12 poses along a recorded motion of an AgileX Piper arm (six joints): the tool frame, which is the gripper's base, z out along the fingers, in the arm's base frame.
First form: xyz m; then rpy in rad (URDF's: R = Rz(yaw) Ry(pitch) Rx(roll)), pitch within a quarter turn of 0, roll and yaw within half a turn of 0.
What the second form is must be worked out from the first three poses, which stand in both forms.
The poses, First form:
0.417 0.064 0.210 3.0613 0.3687 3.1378
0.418 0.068 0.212 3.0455 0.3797 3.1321
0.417 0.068 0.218 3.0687 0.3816 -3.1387
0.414 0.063 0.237 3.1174 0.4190 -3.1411
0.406 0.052 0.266 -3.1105 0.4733 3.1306
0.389 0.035 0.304 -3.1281 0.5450 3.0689
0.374 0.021 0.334 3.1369 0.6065 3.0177
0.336 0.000 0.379 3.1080 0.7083 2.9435
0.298 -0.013 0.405 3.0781 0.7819 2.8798
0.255 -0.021 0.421 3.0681 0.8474 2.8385
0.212 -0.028 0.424 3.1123 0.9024 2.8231
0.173 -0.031 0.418 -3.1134 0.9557 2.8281
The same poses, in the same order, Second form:
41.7 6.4 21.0 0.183 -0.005 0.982 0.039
41.8 6.8 21.2 0.189 -0.004 0.981 0.046
41.7 6.8 21.8 0.189 -0.008 0.981 0.036
41.4 6.3 23.7 0.208 -0.003 0.978 0.012
40.6 5.2 26.6 0.234 0.009 0.972 -0.016
38.9 3.5 30.4 0.269 0.037 0.962 -0.016
37.4 2.1 33.4 0.298 0.058 0.953 -0.016
33.6 0.0 37.9 0.347 0.087 0.934 -0.019
29.8 -1.3 40.5 0.381 0.109 0.918 -0.021
25.5 -2.1 42.1 0.411 0.123 0.903 -0.029
21.2 -2.8 42.4 0.433 0.136 0.889 -0.056
17.3 -3.1 41.8 0.452 0.145 0.876 -0.084

